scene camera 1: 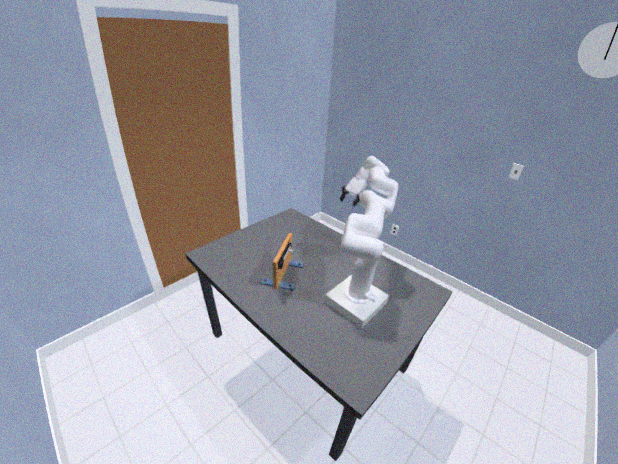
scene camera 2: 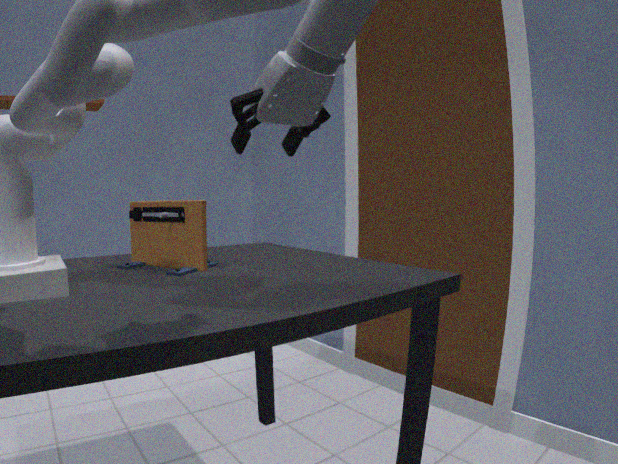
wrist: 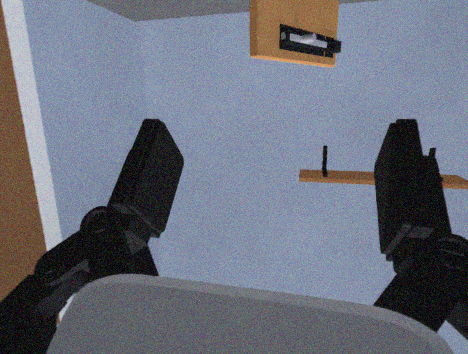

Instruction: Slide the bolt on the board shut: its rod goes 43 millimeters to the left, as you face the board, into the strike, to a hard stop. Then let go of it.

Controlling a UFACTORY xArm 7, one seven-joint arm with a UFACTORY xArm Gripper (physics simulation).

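Places are measured from the arm's base along level axes (x ahead, y left, z up), in centimetres.
Pixels of known places: gripper, between the fingertips: (scene camera 1: pixel 347 203) (scene camera 2: pixel 262 149) (wrist: pixel 270 141); arm's base, origin of its link: (scene camera 1: pixel 357 293) (scene camera 2: pixel 18 265).
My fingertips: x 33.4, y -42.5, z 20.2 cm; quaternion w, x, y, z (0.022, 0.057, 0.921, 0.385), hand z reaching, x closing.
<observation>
For each thing: its top centre in the pictures, then the offset to it from my fingertips. "pt": a spot on its surface instead. Level surfaces: height alone.
- orange board, centre of its top: (wrist: pixel 298 62) (scene camera 2: pixel 164 200) (scene camera 1: pixel 283 246) dx +7.1, dy +48.9, dz -8.2 cm
- bolt, centre of its top: (wrist: pixel 316 52) (scene camera 2: pixel 153 207) (scene camera 1: pixel 286 252) dx +3.9, dy +49.6, dz -9.8 cm
- black strike, a spot on its surface: (wrist: pixel 336 47) (scene camera 2: pixel 134 213) pt dx +0.9, dy +56.2, dz -11.4 cm
- dark table, height of its surface: dz -25.5 cm
The orange board (scene camera 1: pixel 276 276) (scene camera 2: pixel 170 245) (wrist: pixel 295 12) stands upright on blue feet (scene camera 2: pixel 181 271). The bolt (scene camera 1: pixel 285 256) (scene camera 2: pixel 162 215) (wrist: pixel 310 40) is a pale rod in a dark housing near the board's top edge, with a pale knob. The black strike (scene camera 2: pixel 135 214) (wrist: pixel 336 47) is at the board's left edge in scene camera 2, and at the right in the upside-down wrist view. I cannot tell how far the rod reaches. My gripper (scene camera 1: pixel 349 200) (scene camera 2: pixel 265 151) (wrist: pixel 270 141) is open and empty, well above the board and apart from it.
The dark table (scene camera 1: pixel 300 325) (scene camera 2: pixel 300 300) carries the board and the arm's pale base block (scene camera 1: pixel 350 307) (scene camera 2: pixel 30 287). A wooden shelf (scene camera 2: pixel 95 105) (wrist: pixel 345 177) is on the wall. A brown door (scene camera 1: pixel 175 150) (scene camera 2: pixel 435 175) (wrist: pixel 15 200) stands beyond the table.
</observation>
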